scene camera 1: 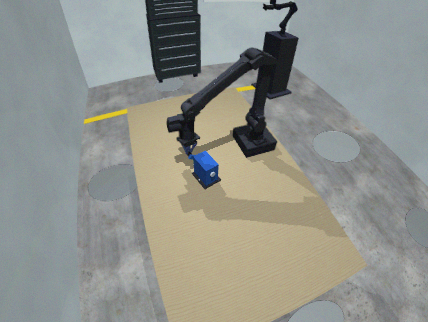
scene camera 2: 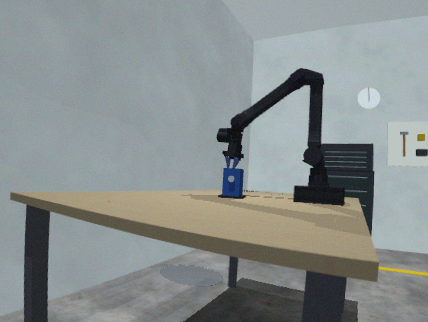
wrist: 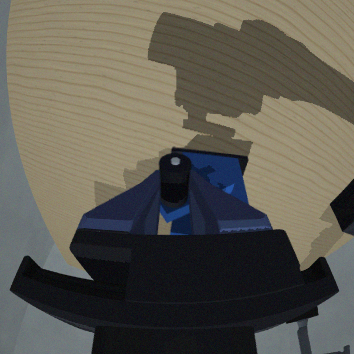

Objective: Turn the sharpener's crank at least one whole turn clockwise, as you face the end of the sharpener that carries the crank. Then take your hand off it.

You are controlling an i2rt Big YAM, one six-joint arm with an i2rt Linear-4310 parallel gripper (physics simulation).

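Pixels of known places: gripper, fingertip midpoint: [scene camera 1: 188, 153] [wrist: 174, 177]; arm's base, origin of the base link: [scene camera 1: 256, 137] [scene camera 2: 318, 186].
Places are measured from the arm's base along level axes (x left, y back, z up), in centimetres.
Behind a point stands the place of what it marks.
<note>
The blue sharpener [scene camera 1: 205, 169] {y -39.9, x 11.3, z 5.7 cm} [scene camera 2: 238, 186] {y -33.2, x 11.7, z -1.9 cm} [wrist: 231, 172] {y -35.3, x 0.4, z -3.0 cm} stands upright on a dark base plate on the table. A pale round spot shows on the end turned toward scene camera 1. The crank is on the opposite end; its black cylindrical knob [wrist: 175, 175] {y -41.8, x -4.5, z 5.0 cm} shows in the wrist view, left of the sharpener's middle and near the height of its top. My gripper [scene camera 1: 190, 153] {y -41.9, x -3.5, z 4.1 cm} [scene camera 2: 232, 166] {y -41.9, x -3.5, z 4.1 cm} [wrist: 174, 177] {y -41.9, x -3.5, z 4.1 cm} points down and is shut on the crank's knob, one finger on each side. The fingers and the gripper body hide most of the crank arm and part of the sharpener.
The wooden table [scene camera 1: 240, 250] {y -43.4, x 49.9, z -7.0 cm} [scene camera 2: 150, 215] {y -34.4, x 76.8, z -7.0 cm} carries the sharpener and the arm's black base [scene camera 1: 254, 140] {y -3.6, x 2.8, z 1.6 cm} [scene camera 2: 319, 195] {y 0.5, x 7.3, z -3.6 cm}, which stands to the right of the sharpener in both scene views. A dark drawer cabinet [scene camera 1: 177, 47] and a black pedestal [scene camera 1: 280, 62] stand beyond the table.
</note>
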